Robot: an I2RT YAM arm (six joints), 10 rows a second.
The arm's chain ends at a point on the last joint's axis. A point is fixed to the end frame.
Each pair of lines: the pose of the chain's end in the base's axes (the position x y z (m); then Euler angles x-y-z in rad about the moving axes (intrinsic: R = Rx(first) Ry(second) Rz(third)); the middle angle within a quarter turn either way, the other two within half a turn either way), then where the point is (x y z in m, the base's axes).
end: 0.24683, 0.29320, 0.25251, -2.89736, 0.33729, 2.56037
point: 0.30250 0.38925 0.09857
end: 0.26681, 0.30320, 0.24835, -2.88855, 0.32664, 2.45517
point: 0.31510 0.40045 0.09268
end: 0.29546, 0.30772, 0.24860, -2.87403, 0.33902, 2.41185
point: 0.34367 0.40678 0.09405
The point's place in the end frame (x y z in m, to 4 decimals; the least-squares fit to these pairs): -0.0269 0.0493 0.1813
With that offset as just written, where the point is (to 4 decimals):
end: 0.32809, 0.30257, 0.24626, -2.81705, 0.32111, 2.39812
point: 0.3724 0.4104 0.0965
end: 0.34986, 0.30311, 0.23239, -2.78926, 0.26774, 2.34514
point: 0.3820 0.4153 0.0827
